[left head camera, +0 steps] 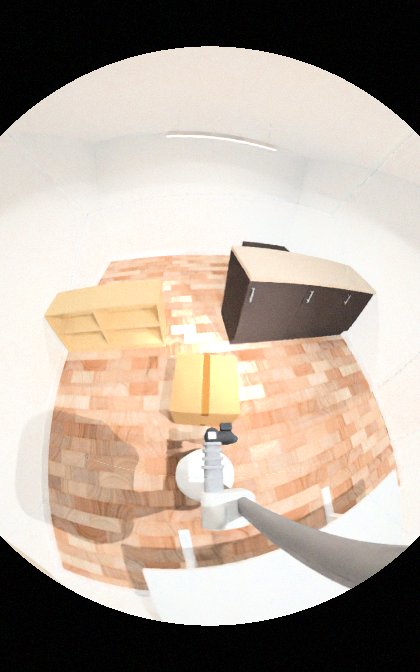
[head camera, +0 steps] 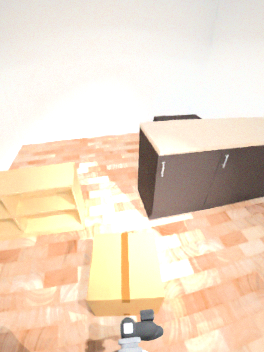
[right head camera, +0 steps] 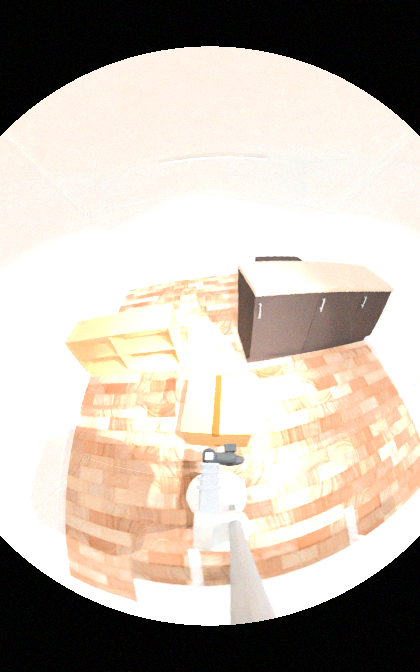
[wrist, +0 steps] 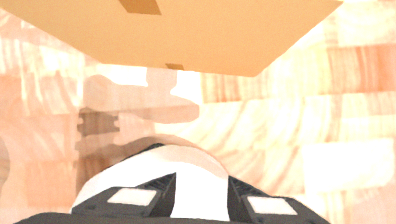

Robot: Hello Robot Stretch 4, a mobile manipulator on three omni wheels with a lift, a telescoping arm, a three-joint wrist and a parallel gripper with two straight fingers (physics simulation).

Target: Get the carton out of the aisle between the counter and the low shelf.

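Frame: origin at the robot's base, x ahead, y down, z left, level; millimetres.
Seen in the pictures: gripper, fingertip midpoint: (wrist: 201, 189).
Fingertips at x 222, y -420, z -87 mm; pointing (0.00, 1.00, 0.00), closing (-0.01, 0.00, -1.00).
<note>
A point is followed by its place in that frame.
The tan carton (head camera: 107, 270) @(x 602, y -379, z 105 mm) (left head camera: 190, 390) (right head camera: 197, 412) (wrist: 210, 35) @(x 412, y -252, z -91 mm), with a brown tape strip along its top, stands upright on the floor at the near end of the gap between the low shelf (head camera: 40, 179) @(x 1346, y -583, z 685 mm) (left head camera: 112, 295) (right head camera: 125, 322) and the dark counter (head camera: 185, 185) @(x 1266, y -473, z -622 mm) (left head camera: 270, 315) (right head camera: 285, 320). The shelf is beyond it on the left, the counter beyond it on the right. My gripper (wrist: 201, 189) @(x 222, y -420, z -87 mm) is open and empty, on the near side of the carton and apart from its near face. In the head view the gripper's fingers are hidden under the dark wrist.
A round white part (left head camera: 190, 475) (right head camera: 200, 492) is on the floor side below the arm. A low dark piece of furniture (head camera: 177, 118) @(x 3194, y -423, z -1176 mm) (left head camera: 265, 246) (right head camera: 277, 258) shows behind the counter. White walls stand behind the furniture. Parts of the right head view are washed out by glare.
</note>
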